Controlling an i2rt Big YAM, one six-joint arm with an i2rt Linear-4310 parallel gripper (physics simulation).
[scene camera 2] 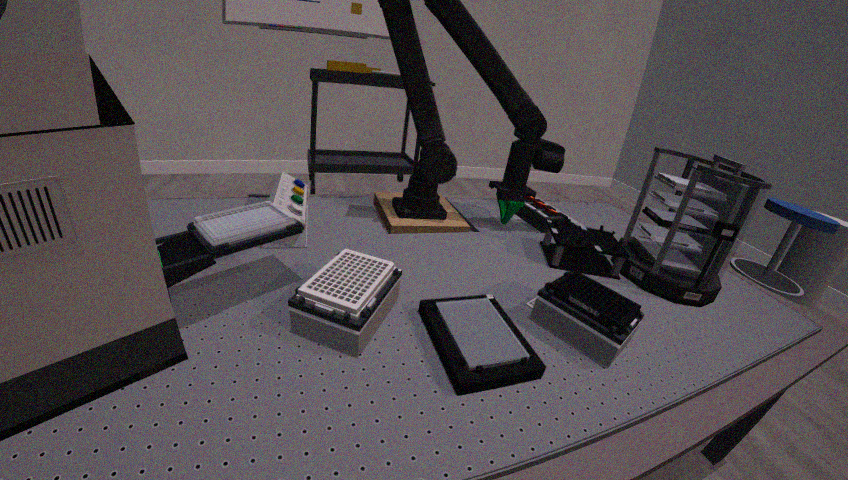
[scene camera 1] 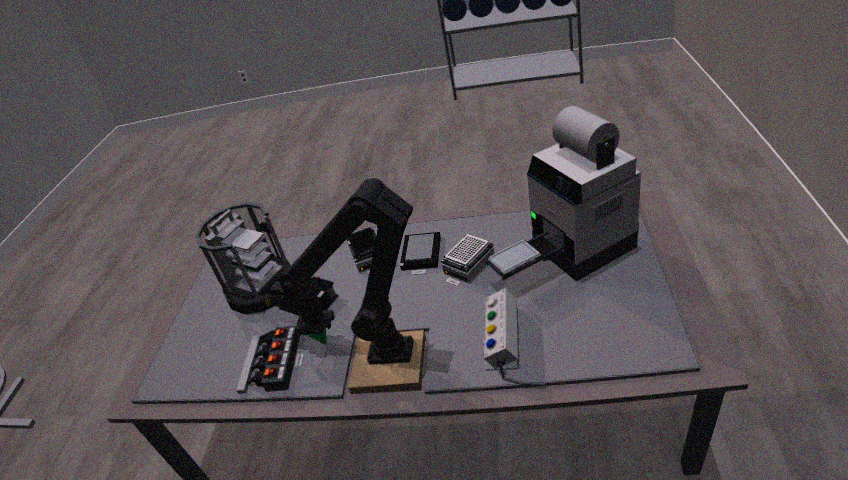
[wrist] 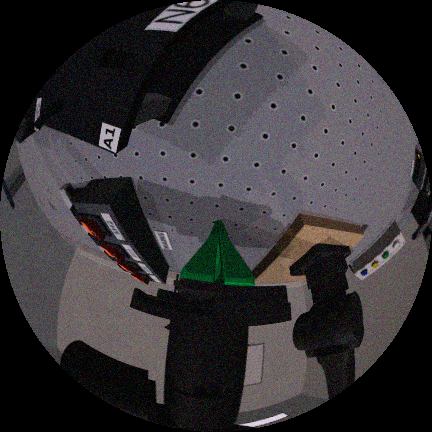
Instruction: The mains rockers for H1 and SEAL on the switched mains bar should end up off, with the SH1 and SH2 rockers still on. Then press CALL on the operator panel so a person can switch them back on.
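Pixels of known places: gripper, fingertip midpoint: point(scene camera 2: 503, 223) point(scene camera 1: 325, 342) point(wrist: 217, 223); arm's base at its link origin: point(scene camera 2: 418, 211) point(scene camera 1: 391, 351) point(wrist: 321, 257).
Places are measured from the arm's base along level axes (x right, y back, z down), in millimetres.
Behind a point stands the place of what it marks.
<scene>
The switched mains bar point(scene camera 1: 280, 358) {x -317, y 41, z -34 mm} point(wrist: 131, 220) {x -299, y -57, z -10 mm} is a black block at the table's front left, with a row of several orange-red rockers beside white labels. In scene camera 2 it shows partly point(scene camera 2: 535, 217) {x -299, y -58, z -13 mm} behind my fingers. Which rockers are on or off I cannot tell; most labels are too small or slanted to read. My gripper point(scene camera 1: 321, 340) {x -210, y -52, z 9 mm} point(scene camera 2: 504, 222) {x -210, y -52, z 9 mm} point(wrist: 217, 223) {x -210, y -52, z 9 mm} has green fingertips pressed together; it is shut and empty, above the mat beside the bar's label side. The operator panel point(scene camera 1: 498, 327) {x 302, y -16, z -58 mm} point(scene camera 2: 289, 199) {x 297, y -80, z -56 mm} point(wrist: 378, 251) {x 265, y -53, z -28 mm} has white, green, yellow and blue buttons; the CALL label cannot be read.
A black holder labelled A1 and N6 point(wrist: 110, 75) stands near the gripper. Behind it is a round plate carousel point(scene camera 1: 243, 258) point(scene camera 2: 672, 288) {x -425, y -405, z -15 mm}. Several plate stations, such as the one with a white grid plate point(scene camera 1: 468, 249) {x 208, y -354, z -54 mm} point(scene camera 2: 348, 279) {x 205, y -367, z -55 mm}, and a large instrument point(scene camera 1: 604, 220) {x 617, y -308, z -158 mm} stand farther right in scene camera 1.
</scene>
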